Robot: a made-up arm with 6 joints.
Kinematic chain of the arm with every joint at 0, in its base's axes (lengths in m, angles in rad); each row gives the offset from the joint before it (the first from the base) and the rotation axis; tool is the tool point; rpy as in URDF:
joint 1: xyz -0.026 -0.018 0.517 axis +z
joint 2: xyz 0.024 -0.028 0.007 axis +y
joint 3: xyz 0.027 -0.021 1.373 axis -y
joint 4: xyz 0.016 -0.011 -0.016 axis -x
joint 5: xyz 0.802 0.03 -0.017 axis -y
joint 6: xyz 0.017 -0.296 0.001 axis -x
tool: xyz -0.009 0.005 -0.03 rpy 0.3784 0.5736 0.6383
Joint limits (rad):
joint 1: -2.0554..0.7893
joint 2: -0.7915..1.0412
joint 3: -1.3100..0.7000
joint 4: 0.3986..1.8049
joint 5: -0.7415..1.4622
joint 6: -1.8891..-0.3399
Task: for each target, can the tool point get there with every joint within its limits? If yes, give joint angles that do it. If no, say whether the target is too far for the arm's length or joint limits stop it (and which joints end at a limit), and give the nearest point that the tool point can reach.
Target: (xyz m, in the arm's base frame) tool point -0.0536 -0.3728 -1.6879
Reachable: no: joint limits stop it (at a limit: joint 2, joint 6) | nearest point -0.1013 -0.9861 0.3544 | short by 2.133 m
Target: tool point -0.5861 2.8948 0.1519
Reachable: no: too far | nearest point 1.0753 1.0855 0.4158 | short by 2.471 m
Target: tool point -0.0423 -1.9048 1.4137
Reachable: yes | joints -1.4733 0.8027 0.5414 0.9886 -0.3951 -1.6747
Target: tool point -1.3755 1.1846 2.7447
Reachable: no: too far | nearest point -0.8506 0.7169 2.3684 | short by 0.797 m
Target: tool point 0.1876 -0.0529 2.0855
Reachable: yes | joints 0.3312 -0.4852 -0.3401 1.4955 -0.4222 -1.2085
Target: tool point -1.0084 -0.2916 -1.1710
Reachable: no: joint limits stop it (at a limit: joint 1, joint 2, joint 4, joint 6) | nearest point -0.7746 -0.7989 0.3670 | short by 1.636 m
